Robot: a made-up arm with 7 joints. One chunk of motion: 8 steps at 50 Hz.
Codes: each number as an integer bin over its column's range. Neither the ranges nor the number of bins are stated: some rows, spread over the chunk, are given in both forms.
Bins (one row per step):
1: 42 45 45 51 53 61 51
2: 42 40 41 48 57 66 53
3: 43 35 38 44 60 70 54
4: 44 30 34 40 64 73 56
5: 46 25 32 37 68 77 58
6: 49 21 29 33 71 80 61
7: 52 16 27 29 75 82 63
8: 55 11 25 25 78 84 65
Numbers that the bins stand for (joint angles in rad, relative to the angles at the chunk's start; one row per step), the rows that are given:
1: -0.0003 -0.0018 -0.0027 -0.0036 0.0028 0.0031 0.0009
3: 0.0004 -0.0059 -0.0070 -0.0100 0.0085 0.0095 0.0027
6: 0.0046 -0.0115 -0.0124 -0.0200 0.0174 0.0166 0.0070
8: 0.0089 -0.0156 -0.0148 -0.0273 0.0230 0.0194 0.0094
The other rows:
2: -0.0003 -0.0038 -0.0052 -0.0064 0.0061 0.0067 0.0021
4: 0.0011 -0.0079 -0.0094 -0.0136 0.0117 0.0116 0.0039
5: 0.0025 -0.0099 -0.0106 -0.0164 0.0149 0.0144 0.0052
7: 0.0068 -0.0135 -0.0136 -0.0236 0.0206 0.0180 0.0082

